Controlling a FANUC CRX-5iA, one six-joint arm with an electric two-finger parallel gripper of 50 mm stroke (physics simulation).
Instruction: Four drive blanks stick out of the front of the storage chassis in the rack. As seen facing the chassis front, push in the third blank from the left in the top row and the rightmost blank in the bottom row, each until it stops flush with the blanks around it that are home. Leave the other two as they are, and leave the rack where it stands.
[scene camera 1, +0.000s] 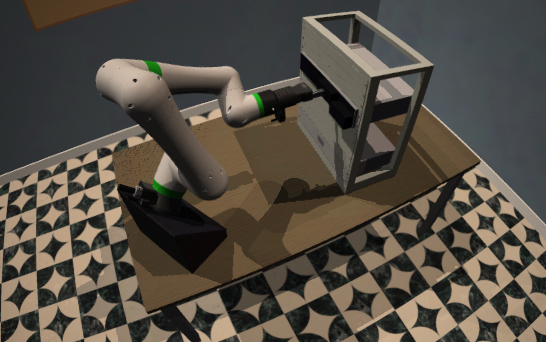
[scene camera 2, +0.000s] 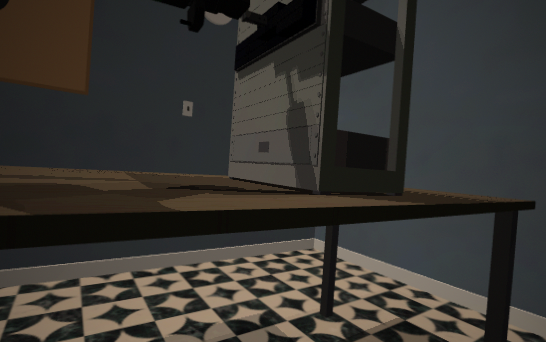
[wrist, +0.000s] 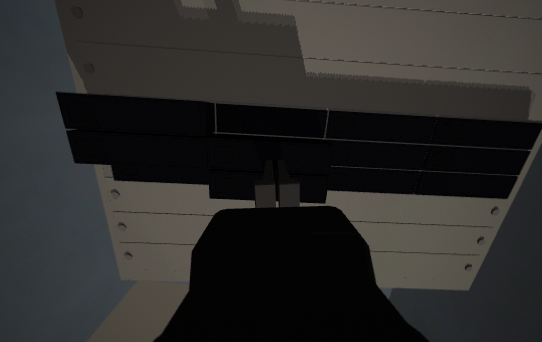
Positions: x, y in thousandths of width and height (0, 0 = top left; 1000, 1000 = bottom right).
Observation:
In view: the gripper (wrist: 508, 504) and a grey rack (scene camera 2: 521, 385).
The grey rack shows as well in scene camera 1 (scene camera 1: 658, 262) and in the wrist view (wrist: 767, 370).

